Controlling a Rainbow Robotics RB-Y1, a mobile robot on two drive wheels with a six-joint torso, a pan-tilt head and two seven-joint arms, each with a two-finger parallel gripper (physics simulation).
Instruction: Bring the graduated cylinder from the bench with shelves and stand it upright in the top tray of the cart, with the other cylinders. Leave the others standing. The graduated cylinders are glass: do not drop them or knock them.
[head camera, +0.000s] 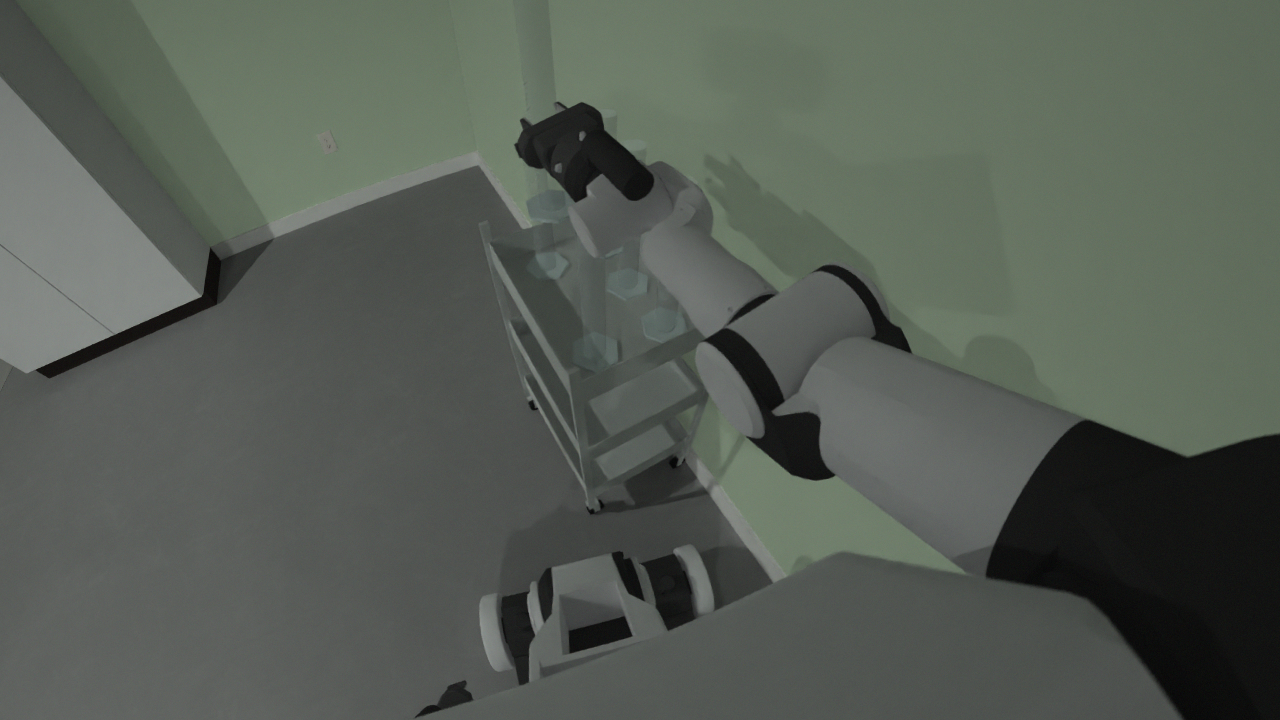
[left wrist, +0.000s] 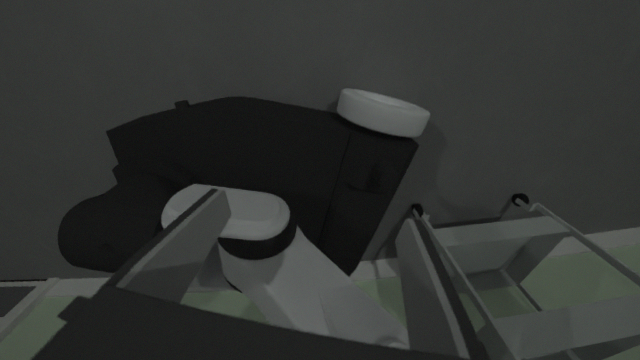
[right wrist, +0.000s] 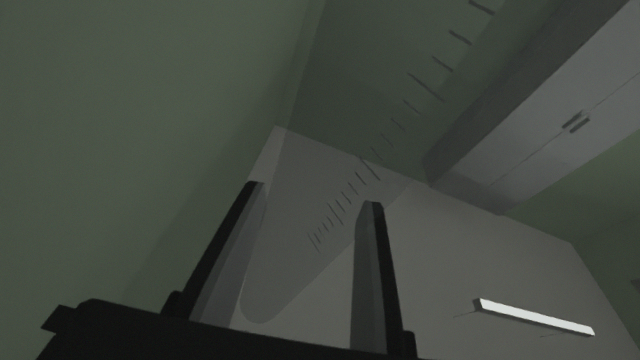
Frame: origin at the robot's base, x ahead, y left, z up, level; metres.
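Seen in the pictures: left gripper, between the fingertips: (left wrist: 311, 215); right gripper, between the fingertips: (head camera: 540, 115) (right wrist: 312, 203).
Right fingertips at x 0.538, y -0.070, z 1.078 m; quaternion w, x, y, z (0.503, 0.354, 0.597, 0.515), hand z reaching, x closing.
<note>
A point is followed by its place in that frame.
My right gripper (head camera: 541, 114) @[x 0.538, y -0.070, z 1.078 m] (right wrist: 312, 203) @[x 0.538, y -0.070, z 1.078 m] is shut on a clear glass graduated cylinder (head camera: 537, 53) @[x 0.509, y -0.070, z 1.178 m] (right wrist: 310, 215) @[x 0.512, y -0.084, z 1.048 m], which is upright in the head view. Its hexagonal base shows below the gripper, near the far end of the cart (head camera: 640, 356) @[x 0.327, y -0.179, z 0.724 m] (left wrist: 505, 230) @[x 0.513, y 0.007, z 0.170 m]; its exact height over the top tray is hard to tell. Several other glass cylinders stand upright in that tray, among them one at the front left (head camera: 595, 351) @[x 0.376, y -0.109, z 0.698 m], one at the front right (head camera: 662, 324) @[x 0.412, y -0.251, z 0.693 m] and one at the far left (head camera: 547, 265) @[x 0.643, y -0.060, z 0.687 m]. My left gripper (left wrist: 311, 215) @[x -0.163, y 0.262, z 0.458 m] is open and empty. My right forearm hides part of the tray.
The green wall (head camera: 895, 107) @[x 0.264, y -0.435, z 1.196 m] runs close along the right side of the cart. My wheeled base (head camera: 595, 591) is on the floor in front of the cart. A white cabinet (head camera: 80, 232) @[x 1.557, y 1.757, z 0.584 m] (right wrist: 540, 135) @[x 1.517, y 1.904, z 1.297 m] stands at the far left in the head view.
</note>
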